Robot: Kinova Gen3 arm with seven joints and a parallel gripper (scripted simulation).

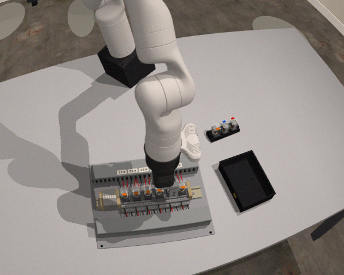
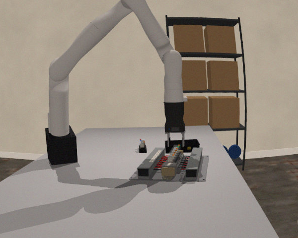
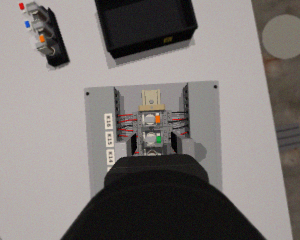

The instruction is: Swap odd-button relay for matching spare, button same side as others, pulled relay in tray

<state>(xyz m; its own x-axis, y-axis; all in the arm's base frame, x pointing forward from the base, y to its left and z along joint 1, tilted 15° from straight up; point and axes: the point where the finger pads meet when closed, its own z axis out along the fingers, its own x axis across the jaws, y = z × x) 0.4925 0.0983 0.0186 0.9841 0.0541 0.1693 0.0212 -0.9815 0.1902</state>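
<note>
My hand is 4 cm above the green-button relay. Round my hand: spare holder 20 cm behind, 20 cm to the left, 8 cm below; then blue-button relay 20 cm behind, 20 cm to the left, 6 cm below; then black tray 1 cm behind, 22 cm to the left, 7 cm below.
</note>
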